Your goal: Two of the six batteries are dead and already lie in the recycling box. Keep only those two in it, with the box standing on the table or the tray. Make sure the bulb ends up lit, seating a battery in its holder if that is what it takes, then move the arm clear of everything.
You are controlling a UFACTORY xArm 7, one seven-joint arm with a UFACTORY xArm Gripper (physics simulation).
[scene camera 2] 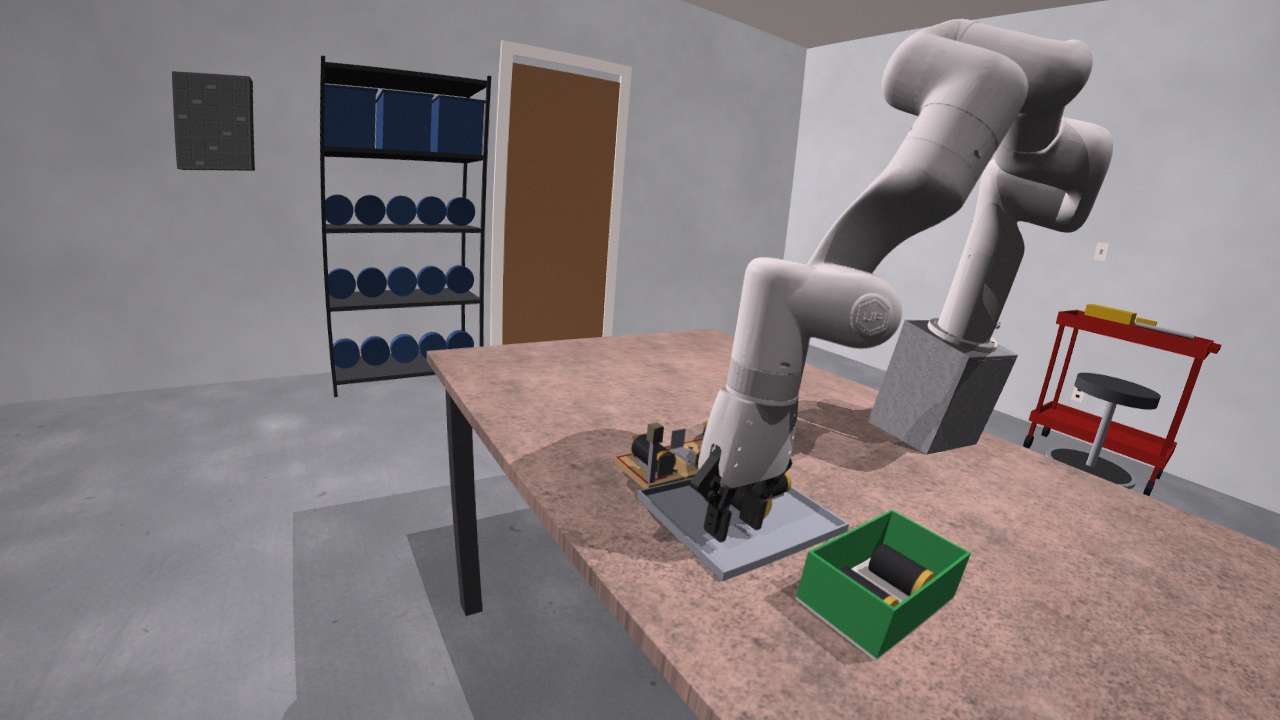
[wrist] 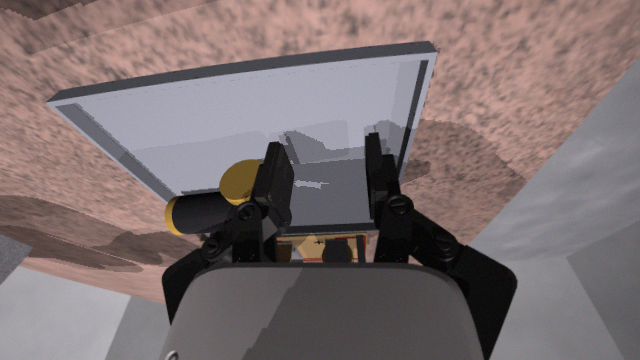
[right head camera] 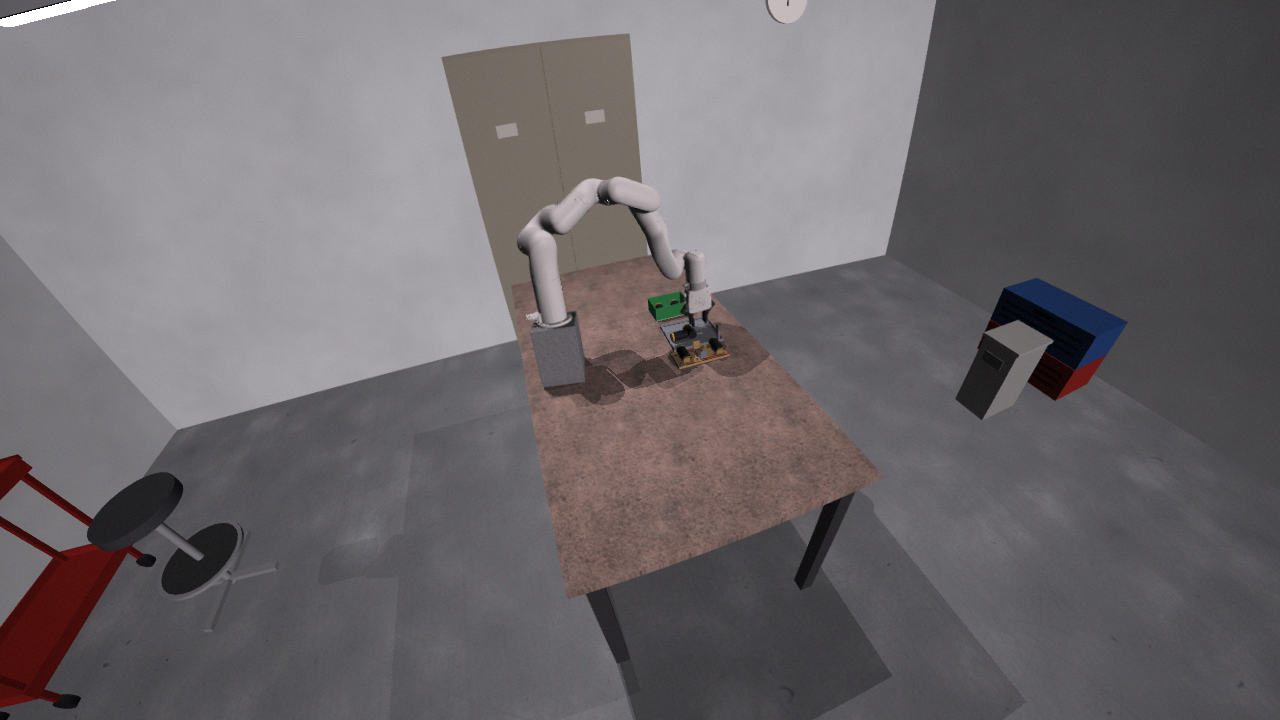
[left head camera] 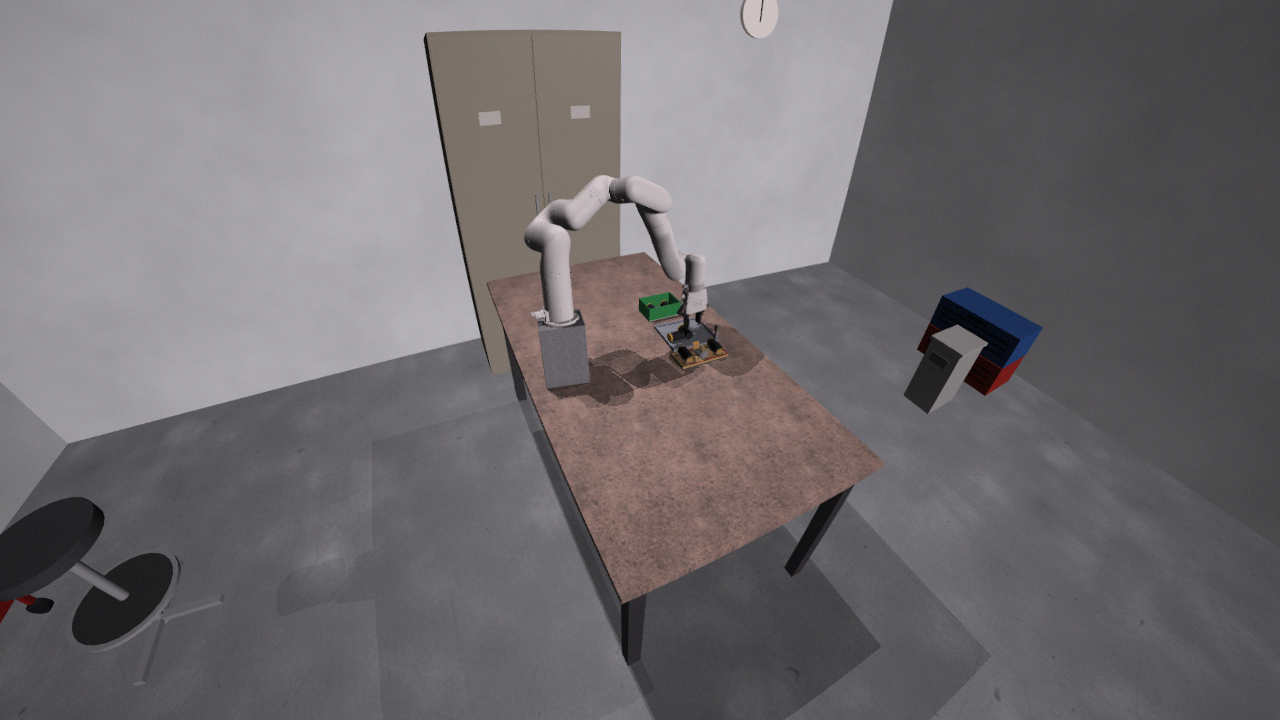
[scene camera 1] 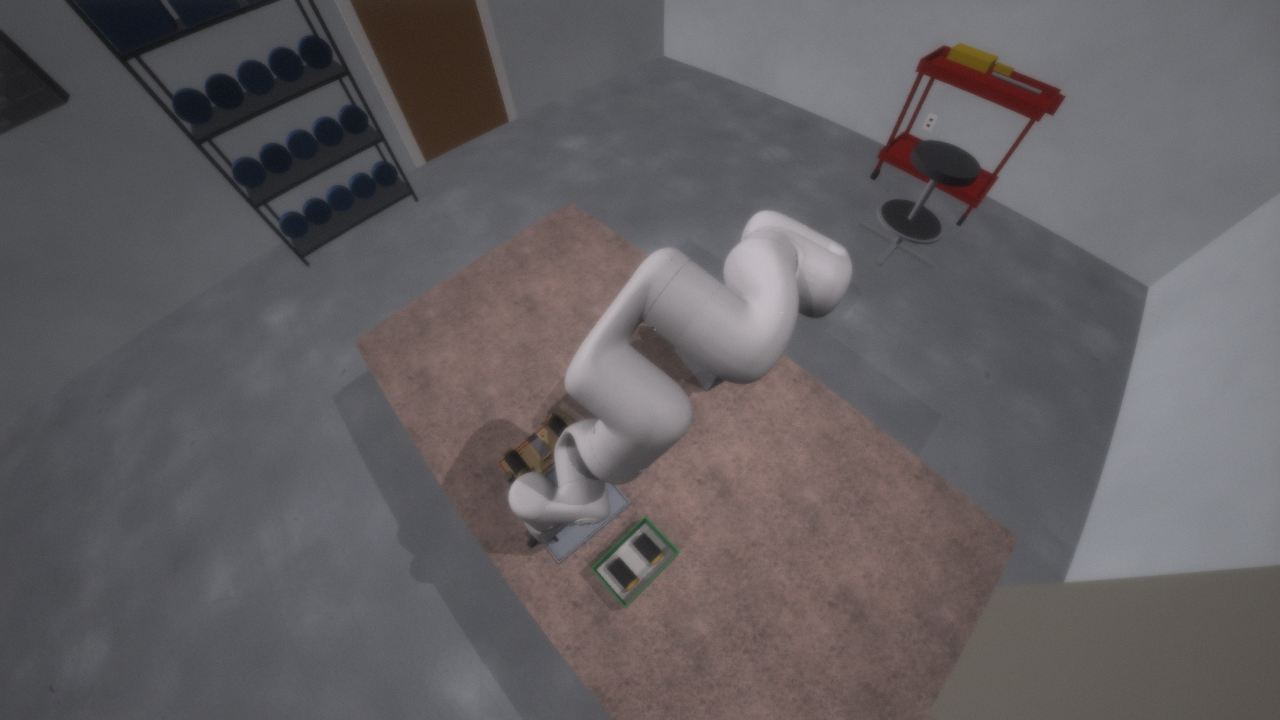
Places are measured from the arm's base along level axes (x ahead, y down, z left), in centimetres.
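Pixels of known places: gripper, between the fingertips: (scene camera 2: 732, 529) (wrist: 326, 154) (right head camera: 698, 323) (left head camera: 692, 324) (scene camera 1: 563, 527); arm's base, origin of its link: (scene camera 2: 961, 337) (right head camera: 554, 320) (left head camera: 560, 319).
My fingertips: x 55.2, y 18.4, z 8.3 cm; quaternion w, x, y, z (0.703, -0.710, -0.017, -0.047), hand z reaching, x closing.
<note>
For each thing: its top centre in the pictures, then the offset to it from my fingertips. Level surfaces: height alone.
- grey tray, centre of its top: (wrist: 269, 187) (scene camera 2: 742, 508) (scene camera 1: 570, 501) (right head camera: 690, 331) (left head camera: 686, 332) dy +0.4, dx -4.6, dz -3.8 cm
- upright battery with a gold top, centre of its top: (wrist: 256, 221) (scene camera 2: 747, 486) (right head camera: 689, 327) (left head camera: 685, 328) dy -2.1, dx -5.4, dz -4.6 cm
- black battery, centre of its top: (wrist: 204, 231) (scene camera 2: 768, 474) (right head camera: 678, 331) (left head camera: 676, 332) dy -2.1, dx -10.2, dz -6.1 cm
- green box, centre of its top: (scene camera 2: 893, 552) (scene camera 1: 635, 560) (right head camera: 668, 299) (left head camera: 659, 300) dy -4.4, dx -8.2, dz +15.3 cm
- upright post, centre of its top: (scene camera 2: 654, 441) dy -5.4, dx +3.0, dz -14.2 cm
- table, height of its surface: dy +1.6 cm
My gripper (scene camera 2: 735, 521) (wrist: 326, 154) is partly open and empty, low over the grey tray (scene camera 2: 783, 553) (wrist: 250, 69). In the wrist view an upright battery with a gold top (wrist: 239, 180) stands right beside the left finger, partly hidden by it. A black battery (wrist: 200, 212) (left head camera: 682, 334) lies behind it on its side. The green box (scene camera 2: 845, 608) (scene camera 1: 662, 534) stands on the table and holds two batteries (scene camera 1: 622, 573) (scene camera 1: 647, 547). The wooden holder board (left head camera: 702, 362) carries two batteries (left head camera: 686, 353) (left head camera: 715, 346). I cannot tell whether its bulb is lit.
The board adjoins the tray's far side in scene camera 2, with an upright post (scene camera 2: 652, 452) on it. The arm's grey pedestal (left head camera: 564, 353) (scene camera 2: 939, 389) stands on the table (left head camera: 716, 465). The table's long edge (scene camera 2: 572, 537) runs close beside the tray.
</note>
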